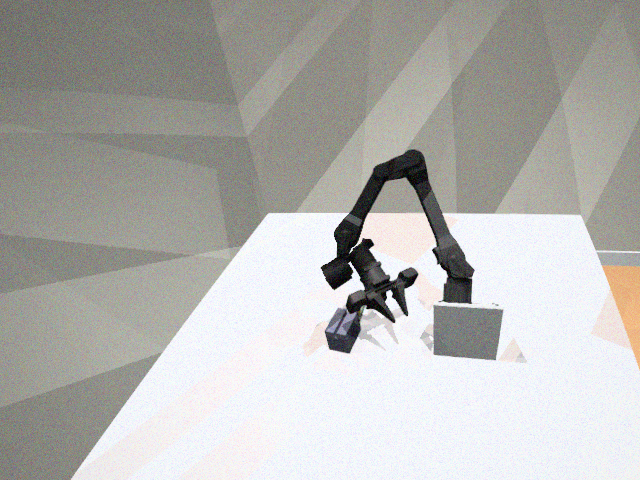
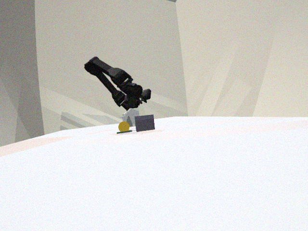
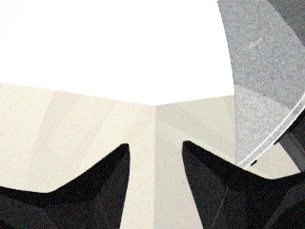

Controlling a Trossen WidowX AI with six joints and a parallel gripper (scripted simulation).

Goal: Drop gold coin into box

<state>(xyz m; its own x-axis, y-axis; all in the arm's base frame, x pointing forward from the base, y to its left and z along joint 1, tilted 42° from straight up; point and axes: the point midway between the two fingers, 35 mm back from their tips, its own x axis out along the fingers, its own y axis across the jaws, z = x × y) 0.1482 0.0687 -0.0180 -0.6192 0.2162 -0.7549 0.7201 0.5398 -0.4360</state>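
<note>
Right now my gripper tip is 160 mm short of the gold coin, 160 mm to the left of it and 130 mm above it.
</note>
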